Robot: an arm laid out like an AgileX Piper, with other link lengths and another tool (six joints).
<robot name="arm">
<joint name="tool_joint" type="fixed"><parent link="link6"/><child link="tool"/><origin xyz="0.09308 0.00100 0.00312" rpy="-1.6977 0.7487 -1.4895"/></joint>
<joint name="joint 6" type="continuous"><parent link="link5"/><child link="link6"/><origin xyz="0.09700 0.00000 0.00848"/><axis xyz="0.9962 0 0.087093"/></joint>
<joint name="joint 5" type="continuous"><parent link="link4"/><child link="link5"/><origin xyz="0.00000 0.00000 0.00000"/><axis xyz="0 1 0"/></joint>
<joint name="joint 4" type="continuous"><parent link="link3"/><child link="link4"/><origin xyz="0.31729 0.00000 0.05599"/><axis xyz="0.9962 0 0.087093"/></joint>
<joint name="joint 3" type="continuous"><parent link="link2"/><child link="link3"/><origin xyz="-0.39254 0.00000 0.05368"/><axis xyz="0 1 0"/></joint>
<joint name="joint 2" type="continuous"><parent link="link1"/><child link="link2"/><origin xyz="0.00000 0.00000 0.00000"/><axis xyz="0 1 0"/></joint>
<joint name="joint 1" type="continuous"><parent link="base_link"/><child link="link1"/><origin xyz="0.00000 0.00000 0.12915"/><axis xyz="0 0 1"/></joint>
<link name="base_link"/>
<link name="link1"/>
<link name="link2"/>
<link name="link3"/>
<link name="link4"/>
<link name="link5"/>
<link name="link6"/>
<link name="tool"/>
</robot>
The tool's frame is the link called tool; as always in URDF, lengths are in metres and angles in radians. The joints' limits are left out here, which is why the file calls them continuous.
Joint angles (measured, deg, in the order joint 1, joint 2, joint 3, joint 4, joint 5, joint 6), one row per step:
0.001, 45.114, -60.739, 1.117, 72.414, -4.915
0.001, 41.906, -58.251, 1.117, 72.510, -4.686
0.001, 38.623, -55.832, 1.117, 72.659, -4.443
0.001, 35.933, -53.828, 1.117, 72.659, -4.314
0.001, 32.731, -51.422, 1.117, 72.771, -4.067
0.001, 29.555, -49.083, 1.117, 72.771, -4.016
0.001, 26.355, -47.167, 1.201, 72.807, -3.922
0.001, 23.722, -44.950, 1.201, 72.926, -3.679
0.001, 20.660, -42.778, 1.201, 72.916, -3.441
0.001, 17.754, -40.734, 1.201, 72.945, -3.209
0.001, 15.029, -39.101, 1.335, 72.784, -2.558
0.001, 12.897, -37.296, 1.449, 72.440, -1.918
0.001, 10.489, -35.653, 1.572, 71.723, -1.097
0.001, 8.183, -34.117, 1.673, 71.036, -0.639
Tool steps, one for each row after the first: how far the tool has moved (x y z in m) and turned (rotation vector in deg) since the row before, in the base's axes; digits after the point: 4 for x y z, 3 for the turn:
-0.0174, 0.0000, -0.0090, 0.142, -0.620, -0.177
-0.0172, 0.0000, -0.0094, 0.152, -0.711, -0.186
-0.0132, 0.0000, -0.0083, 0.083, -0.684, -0.099
-0.0152, 0.0000, -0.0110, 0.160, -0.679, -0.186
-0.0140, 0.0000, -0.0112, 0.034, -0.836, -0.038
-0.0134, 0.0003, -0.0090, 0.139, -1.246, -0.033
-0.0103, 0.0000, -0.0126, 0.165, -0.292, -0.175
-0.0110, 0.0000, -0.0121, 0.165, -0.895, -0.172
-0.0097, 0.0000, -0.0119, 0.163, -0.828, -0.165
-0.0081, 0.0005, -0.0092, 0.585, -1.239, -0.394
-0.0049, 0.0004, -0.0106, 0.569, -0.656, -0.391
-0.0046, 0.0004, -0.0086, 0.723, -1.461, -0.508
-0.0040, 0.0003, -0.0081, 0.443, -1.444, -0.265

